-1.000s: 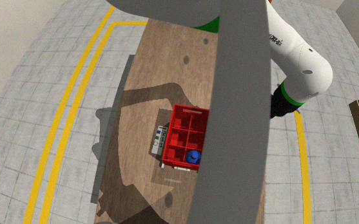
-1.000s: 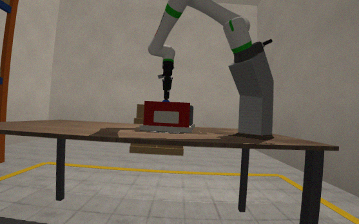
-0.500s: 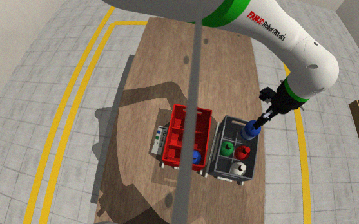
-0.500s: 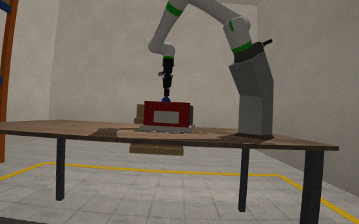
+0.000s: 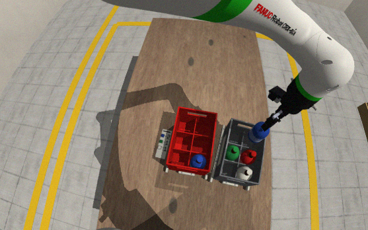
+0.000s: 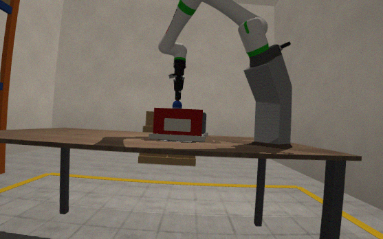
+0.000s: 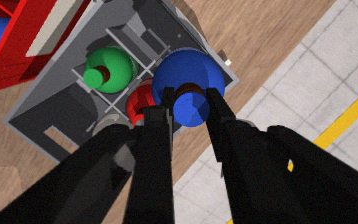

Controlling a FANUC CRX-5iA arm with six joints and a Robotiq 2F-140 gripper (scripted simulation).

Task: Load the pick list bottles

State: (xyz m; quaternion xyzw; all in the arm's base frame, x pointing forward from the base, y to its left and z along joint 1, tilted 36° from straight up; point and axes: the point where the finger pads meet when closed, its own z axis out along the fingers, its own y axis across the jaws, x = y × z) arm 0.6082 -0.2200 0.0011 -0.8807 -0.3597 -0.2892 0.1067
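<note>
Right now my hand is 8 cm above the blue-label bottle. Round my hand: grey crate 9 cm behind, 4 cm to the left, 22 cm below; green-label bottle 10 cm behind, 8 cm to the left, 22 cm below; red-label bottle 9 cm behind, 1 cm to the right, 22 cm below.
</note>
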